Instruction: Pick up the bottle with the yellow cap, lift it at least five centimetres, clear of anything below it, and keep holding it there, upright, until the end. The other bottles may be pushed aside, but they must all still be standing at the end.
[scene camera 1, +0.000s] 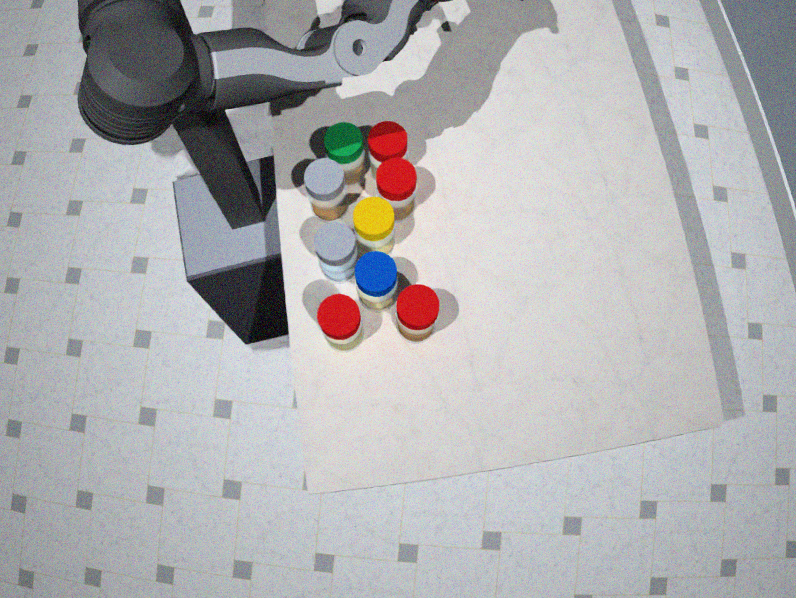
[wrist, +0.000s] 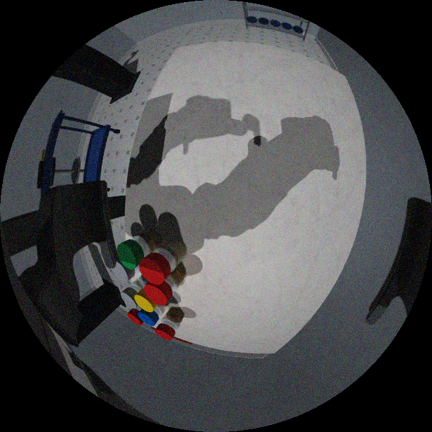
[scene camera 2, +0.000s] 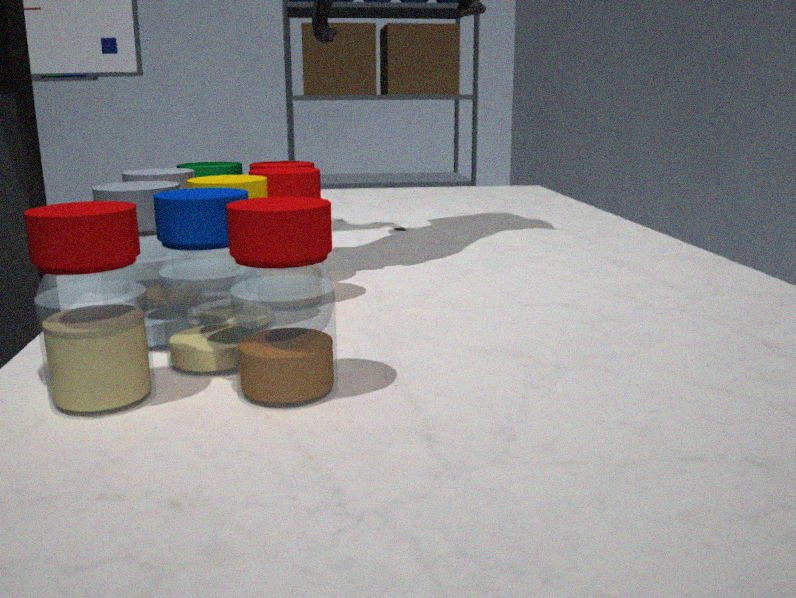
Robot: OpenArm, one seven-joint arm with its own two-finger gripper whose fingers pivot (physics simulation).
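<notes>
The bottle with the yellow cap (scene camera 1: 373, 218) (scene camera 2: 227, 185) (wrist: 145, 302) stands upright on the table in the middle of a cluster. The blue-capped bottle (scene camera 1: 375, 273) (scene camera 2: 200, 218) (wrist: 148, 317) stands close in front of it in scene camera 1. A grey-capped bottle (scene camera 1: 335, 243) is close at its left, and a red-capped bottle (scene camera 1: 396, 178) (wrist: 158, 293) is close behind it to the right. My gripper (wrist: 227, 253) is open and empty, its two fingers wide apart at the left and right of the wrist view. It is above the table, away from the bottles. Its fingers are not clear in scene camera 1.
Another grey-capped bottle (scene camera 1: 324, 178), a green-capped one (scene camera 1: 343, 141) (wrist: 130, 254) and a red-capped one (scene camera 1: 387, 140) stand behind. Two red-capped bottles (scene camera 1: 339, 316) (scene camera 1: 417, 307) stand at the front. All stand upright near the left edge of the table (scene camera 1: 546, 289) (scene camera 2: 514, 450).
</notes>
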